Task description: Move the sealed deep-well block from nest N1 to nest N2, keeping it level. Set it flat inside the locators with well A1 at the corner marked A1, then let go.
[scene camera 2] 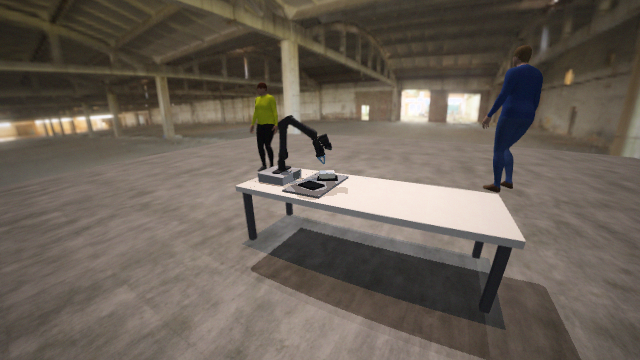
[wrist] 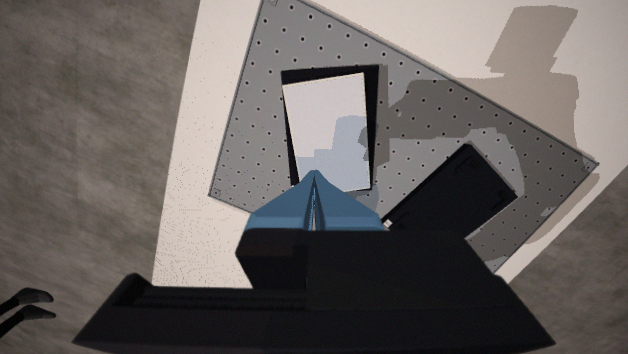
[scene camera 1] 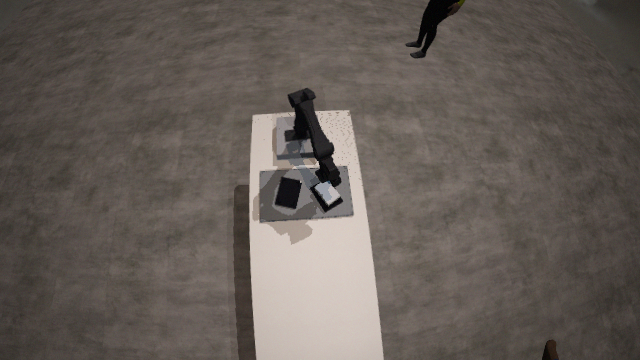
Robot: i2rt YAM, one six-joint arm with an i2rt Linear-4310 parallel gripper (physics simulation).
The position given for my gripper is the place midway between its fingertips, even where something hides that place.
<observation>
My gripper (wrist: 314, 176) is shut and holds nothing. Also in view: a deep-well block (wrist: 327, 117). I also see a grey perforated plate (scene camera 1: 308, 206) and a dark nest (wrist: 371, 72).
</observation>
